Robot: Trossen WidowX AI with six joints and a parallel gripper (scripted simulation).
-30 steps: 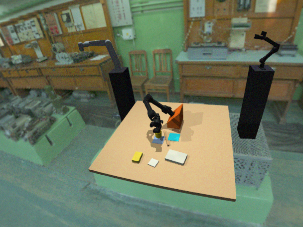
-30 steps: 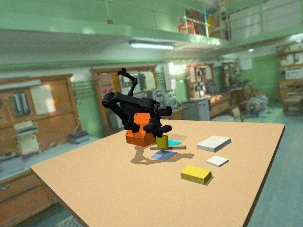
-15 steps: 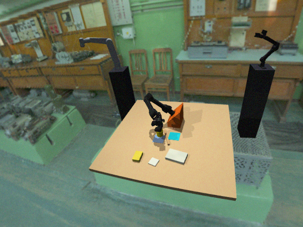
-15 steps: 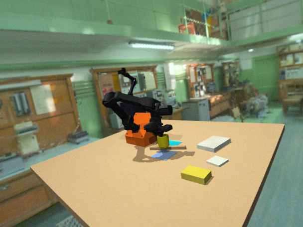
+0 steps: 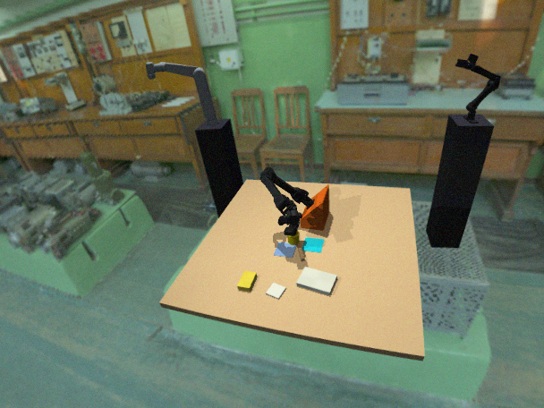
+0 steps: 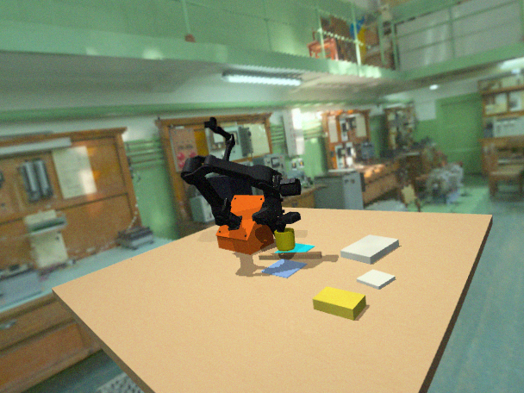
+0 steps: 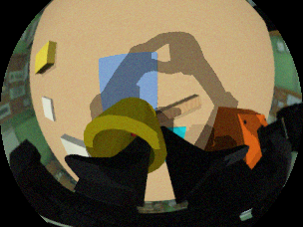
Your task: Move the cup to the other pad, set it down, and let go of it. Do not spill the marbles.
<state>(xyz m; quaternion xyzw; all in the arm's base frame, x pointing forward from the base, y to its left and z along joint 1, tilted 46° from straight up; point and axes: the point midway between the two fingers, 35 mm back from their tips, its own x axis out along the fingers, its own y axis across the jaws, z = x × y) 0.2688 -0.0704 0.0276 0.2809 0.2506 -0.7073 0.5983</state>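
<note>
Right now the cyan pad is 10 mm behind my gripper tip, 100 mm to the left of it and 90 mm below it. Also, from my gripper tip: white tile: 360 mm ahead, 50 mm to the right, 80 mm below; then cup: 20 mm ahead; then wooden stick: 20 mm ahead, 20 mm to the left, 80 mm below.
</note>
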